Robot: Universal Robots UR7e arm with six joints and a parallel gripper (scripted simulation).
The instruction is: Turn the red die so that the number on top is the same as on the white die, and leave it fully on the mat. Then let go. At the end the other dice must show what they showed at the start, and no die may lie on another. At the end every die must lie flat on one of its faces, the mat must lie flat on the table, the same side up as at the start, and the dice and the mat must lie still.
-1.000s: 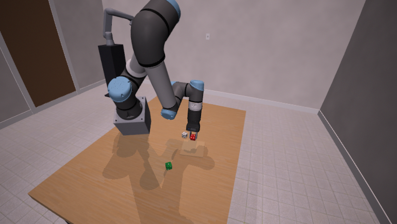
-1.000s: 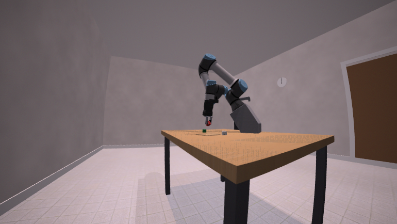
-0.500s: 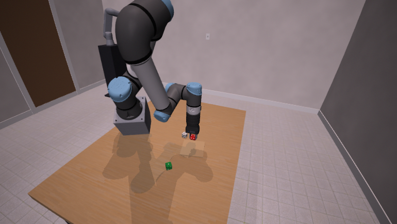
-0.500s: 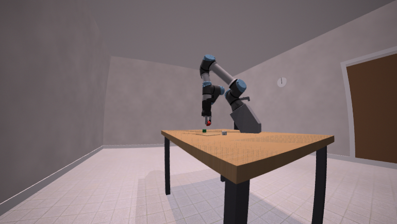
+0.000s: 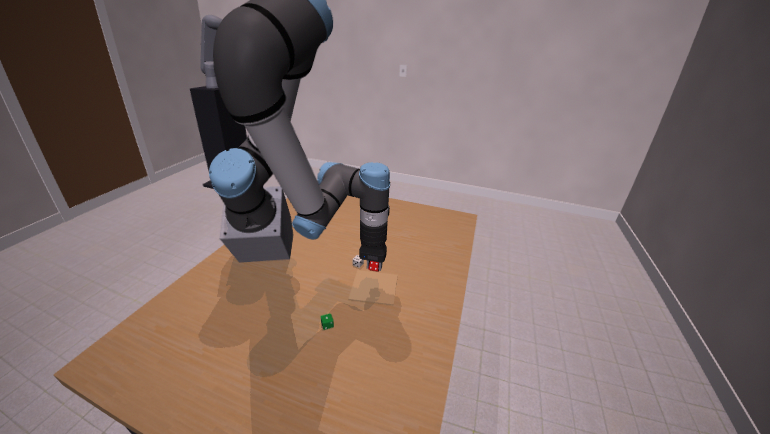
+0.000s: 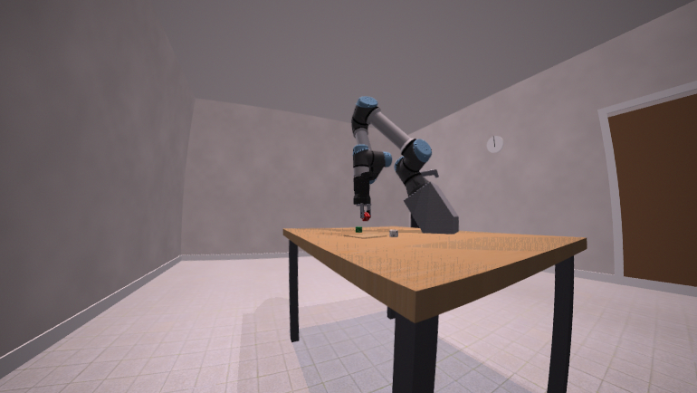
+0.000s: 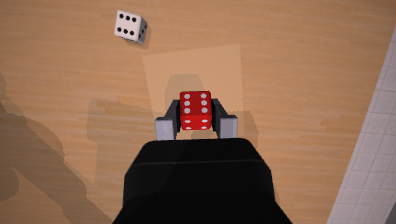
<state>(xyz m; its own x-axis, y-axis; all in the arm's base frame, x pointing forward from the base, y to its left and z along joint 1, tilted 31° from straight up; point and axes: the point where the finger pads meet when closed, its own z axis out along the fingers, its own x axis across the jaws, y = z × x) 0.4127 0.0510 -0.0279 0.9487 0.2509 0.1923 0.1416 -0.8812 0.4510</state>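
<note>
Right now the red die is 10 mm below my hand. Also, from my hand: white die: 90 mm behind, 80 mm to the left, 80 mm below; then green die: 200 mm to the right, 80 mm below, 60 mm behind; then tan mat: 100 mm below.
</note>
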